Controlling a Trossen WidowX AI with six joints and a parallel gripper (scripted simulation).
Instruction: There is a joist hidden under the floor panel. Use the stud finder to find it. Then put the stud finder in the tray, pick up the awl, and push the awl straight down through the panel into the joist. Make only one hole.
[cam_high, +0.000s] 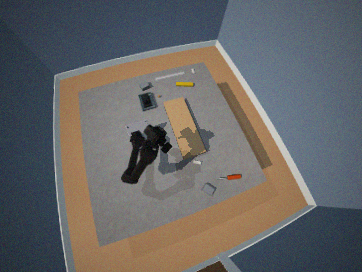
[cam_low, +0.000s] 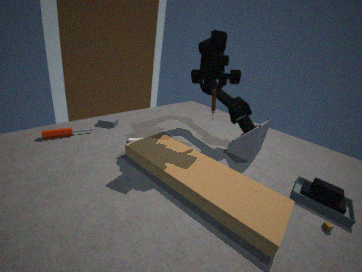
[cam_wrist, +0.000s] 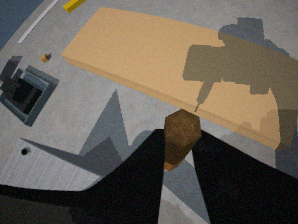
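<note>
The awl is 1 cm behind my gripper tip and 5 cm below it. Round my gripper tip: black stud finder: 3 cm behind, 43 cm to the left, 18 cm below; tray: 3 cm behind, 44 cm to the left, 22 cm below; small grey block: 18 cm ahead, 42 cm to the right, 22 cm below.
</note>
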